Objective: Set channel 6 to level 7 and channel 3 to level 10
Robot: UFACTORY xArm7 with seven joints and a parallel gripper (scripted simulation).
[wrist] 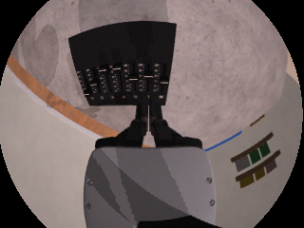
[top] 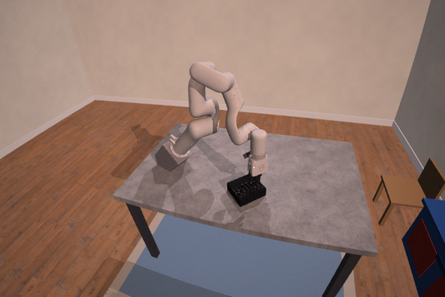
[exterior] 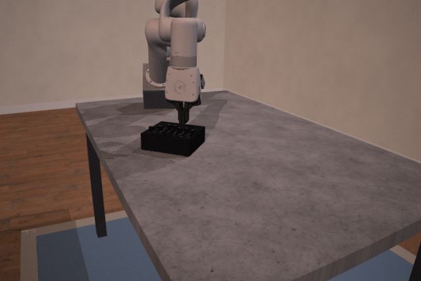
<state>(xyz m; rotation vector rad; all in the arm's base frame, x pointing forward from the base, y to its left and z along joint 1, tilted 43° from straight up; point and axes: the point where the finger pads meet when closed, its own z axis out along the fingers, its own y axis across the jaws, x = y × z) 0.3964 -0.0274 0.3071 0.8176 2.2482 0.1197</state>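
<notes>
Right now the fader cap is 2 cm behind my hand, 2 cm to the left of it and 5 cm below it.
</notes>
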